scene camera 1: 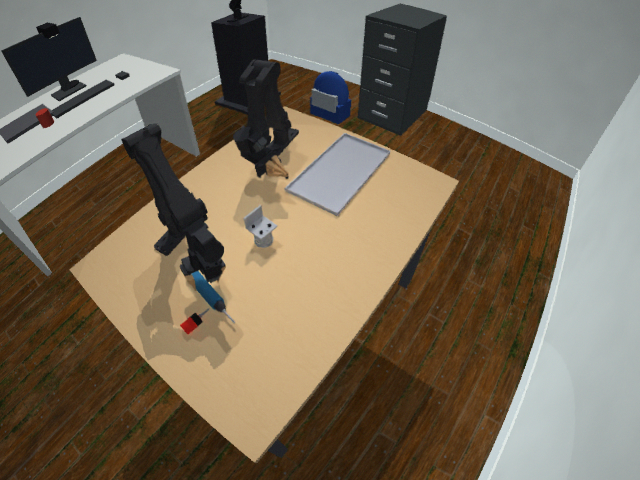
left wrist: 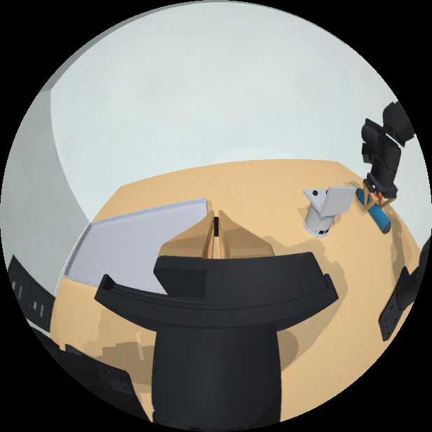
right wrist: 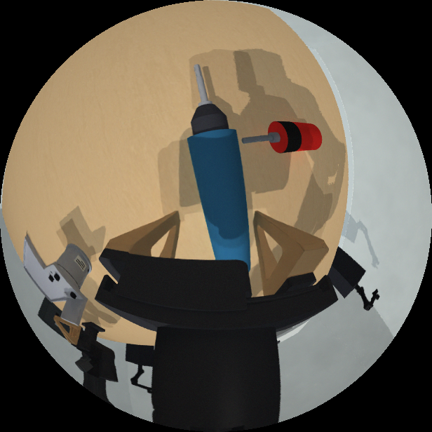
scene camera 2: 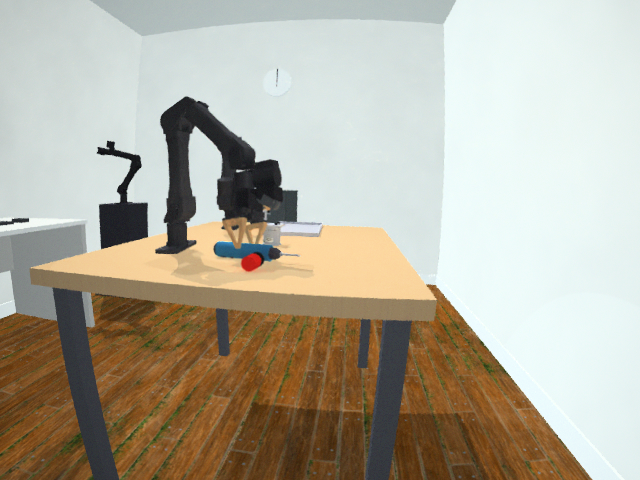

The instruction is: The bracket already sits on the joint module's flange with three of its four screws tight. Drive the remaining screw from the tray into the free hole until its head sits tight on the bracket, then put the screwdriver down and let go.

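Where they show: left gripper, fingertip midpoint: [scene camera 1: 287, 175] [scene camera 2: 270, 208]; right gripper, fingertip midpoint: [scene camera 1: 206, 285] [scene camera 2: 246, 249]; left arm's base at its link origin: [scene camera 1: 281, 142] [scene camera 2: 231, 227]; right arm's base at its link origin: [scene camera 2: 177, 247].
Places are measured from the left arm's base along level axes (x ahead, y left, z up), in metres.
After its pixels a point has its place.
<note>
The blue screwdriver [scene camera 1: 208, 290] @[x 0.164, y -0.737, z 0.041 m] lies flat on the table, its bit pointing at the table's near edge. My right gripper [scene camera 1: 205, 273] @[x 0.139, y -0.720, z 0.023 m] is open, low over the handle's rear end, one finger on each side of it; this shows in the right wrist view [right wrist: 219, 193]. The grey joint module with its angled bracket [scene camera 1: 261, 229] @[x 0.206, y -0.495, z 0.066 m] stands at mid-table. My left gripper [scene camera 1: 280, 170] @[x 0.187, y -0.283, z 0.107 m] is shut beside the grey tray [scene camera 1: 339, 171] @[x 0.296, y -0.082, z 0.004 m]. A small dark screw [left wrist: 216, 225] shows between its fingertips in the left wrist view.
A short red-handled tool [scene camera 1: 190, 324] @[x 0.172, y -0.848, z 0.031 m] lies just beside the blue screwdriver's bit. The tray looks empty. A filing cabinet [scene camera 1: 399, 67], a blue bag [scene camera 1: 330, 97] and a white desk [scene camera 1: 123, 90] stand beyond the table.
</note>
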